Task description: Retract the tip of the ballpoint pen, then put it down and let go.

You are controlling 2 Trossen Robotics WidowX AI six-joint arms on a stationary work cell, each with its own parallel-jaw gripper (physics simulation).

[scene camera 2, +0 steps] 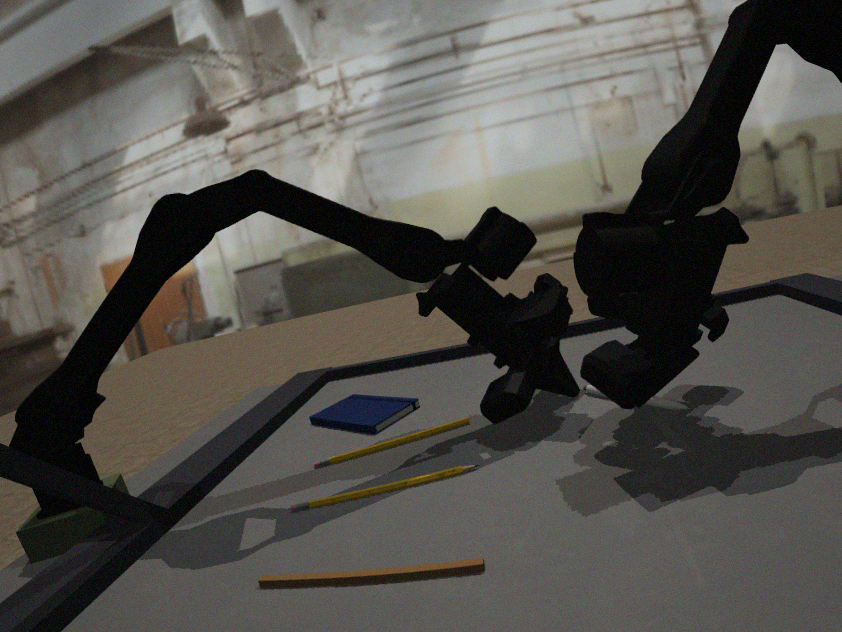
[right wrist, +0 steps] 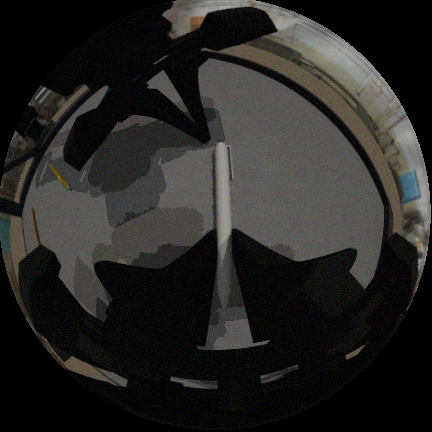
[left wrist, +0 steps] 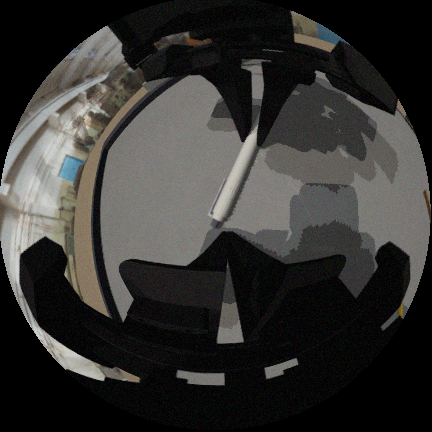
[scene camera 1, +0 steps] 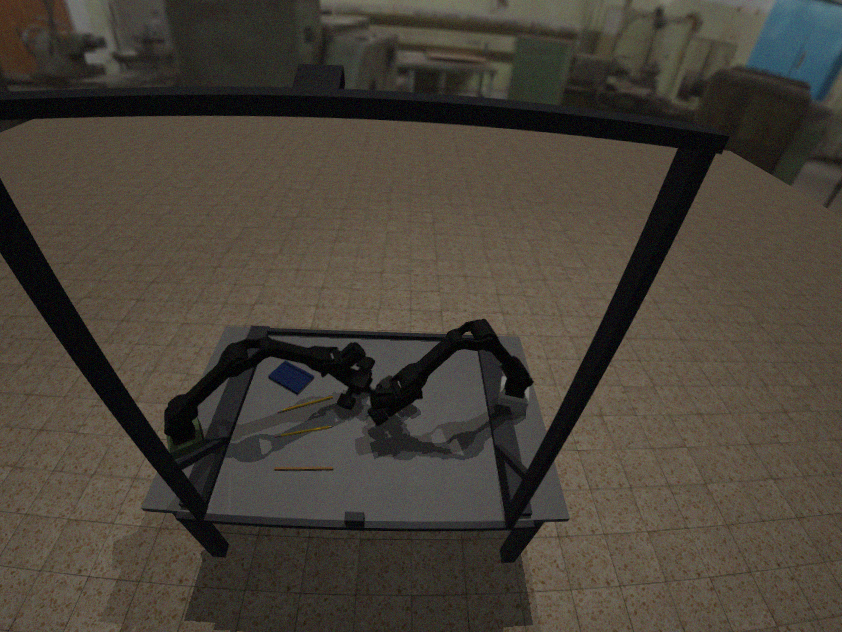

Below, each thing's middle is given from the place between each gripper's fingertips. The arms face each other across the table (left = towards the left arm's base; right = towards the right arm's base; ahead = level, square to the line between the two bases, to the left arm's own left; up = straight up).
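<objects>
White ballpoint pen [left wrist: 228,189]: my right hand is 1 cm short of it. Blue notebook [scene camera 2: 369,414]: 33 cm to the left of my right hand and 18 cm ahead of it. Going by their middles, the pen is the nearest to my right hand of the things named here.
White ballpoint pen: my left gripper is 50 mm to the left of it and 60 mm past it. Blue notebook: 110 mm ahead of my left hand and 280 mm to the left of it. By its middle, the pen is nearer to my right hand than to my left gripper.
</objects>
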